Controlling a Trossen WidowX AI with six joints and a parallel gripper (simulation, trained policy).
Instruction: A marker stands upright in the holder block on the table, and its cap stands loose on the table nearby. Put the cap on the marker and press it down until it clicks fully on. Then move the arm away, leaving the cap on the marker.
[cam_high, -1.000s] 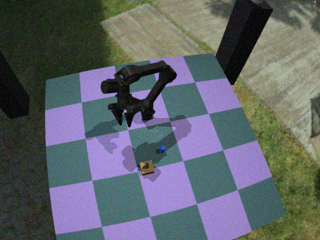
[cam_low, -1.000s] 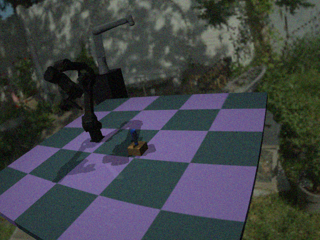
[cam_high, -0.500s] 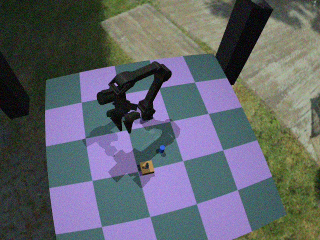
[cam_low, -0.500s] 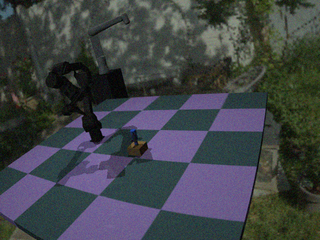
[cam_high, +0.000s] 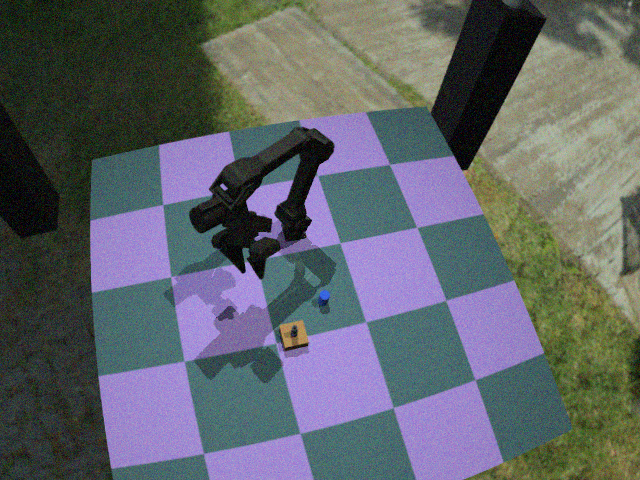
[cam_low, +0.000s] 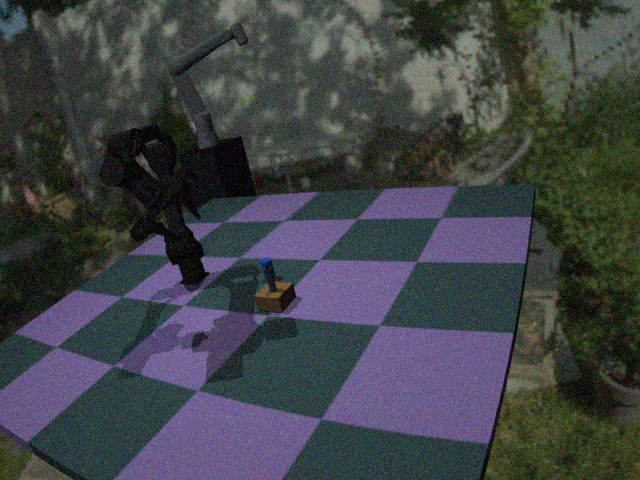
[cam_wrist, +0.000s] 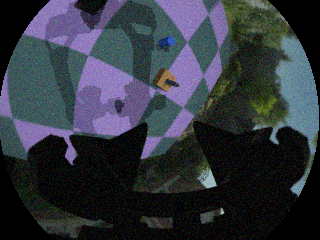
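My gripper tip is 14 cm above the dark marker, 11 cm short of it and 8 cm to the right of it. Round my gripper tip: blue cap: 19 cm to the left, 19 cm below, 2 cm ahead; then orange holder block: 20 cm below, 11 cm ahead, 8 cm to the left.
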